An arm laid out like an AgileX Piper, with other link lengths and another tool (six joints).
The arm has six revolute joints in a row. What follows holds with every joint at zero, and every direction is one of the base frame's. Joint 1 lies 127.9 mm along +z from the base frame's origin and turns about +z. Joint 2 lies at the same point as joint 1 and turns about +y. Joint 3 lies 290.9 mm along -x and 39.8 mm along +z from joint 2 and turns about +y. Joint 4 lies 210.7 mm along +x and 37.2 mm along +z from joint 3 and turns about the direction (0.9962, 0, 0.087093). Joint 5 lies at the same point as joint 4 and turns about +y. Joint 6 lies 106.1 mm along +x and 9.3 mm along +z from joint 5 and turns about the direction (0.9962, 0, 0.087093). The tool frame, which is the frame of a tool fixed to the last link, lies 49.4 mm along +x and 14 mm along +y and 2.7 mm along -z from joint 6; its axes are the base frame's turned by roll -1.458, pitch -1.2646 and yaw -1.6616 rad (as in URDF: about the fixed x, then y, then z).
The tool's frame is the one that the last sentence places.
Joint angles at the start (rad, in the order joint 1, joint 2, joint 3, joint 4, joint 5, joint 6):
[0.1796, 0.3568, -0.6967, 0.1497, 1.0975, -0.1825]
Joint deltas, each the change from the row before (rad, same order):
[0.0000, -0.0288, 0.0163, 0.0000, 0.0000, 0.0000]
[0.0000, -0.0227, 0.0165, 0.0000, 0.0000, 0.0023]
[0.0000, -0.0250, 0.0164, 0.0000, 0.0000, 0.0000]
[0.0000, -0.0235, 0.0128, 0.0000, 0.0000, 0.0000]
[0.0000, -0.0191, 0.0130, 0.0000, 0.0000, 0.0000]
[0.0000, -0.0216, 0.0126, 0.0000, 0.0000, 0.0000]
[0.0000, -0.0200, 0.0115, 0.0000, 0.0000, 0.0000]
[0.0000, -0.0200, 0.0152, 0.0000, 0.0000, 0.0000]
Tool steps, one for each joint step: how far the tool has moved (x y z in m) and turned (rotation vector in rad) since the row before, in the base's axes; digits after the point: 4 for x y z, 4 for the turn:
[-0.0039, -0.0007, -0.0037, 0.0022, -0.0123, 0.0000]
[-0.0029, -0.0005, -0.0041, 0.0028, -0.0055, -0.0014]
[-0.0031, -0.0006, -0.0041, 0.0015, -0.0085, 0.0000]
[-0.0028, -0.0005, -0.0031, 0.0019, -0.0105, 0.0000]
[-0.0022, -0.0004, -0.0034, 0.0011, -0.0060, 0.0000]
[-0.0024, -0.0004, -0.0032, 0.0016, -0.0089, 0.0000]
[-0.0021, -0.0004, -0.0030, 0.0015, -0.0084, 0.0000]
[-0.0019, -0.0004, -0.0041, 0.0009, -0.0047, 0.0000]

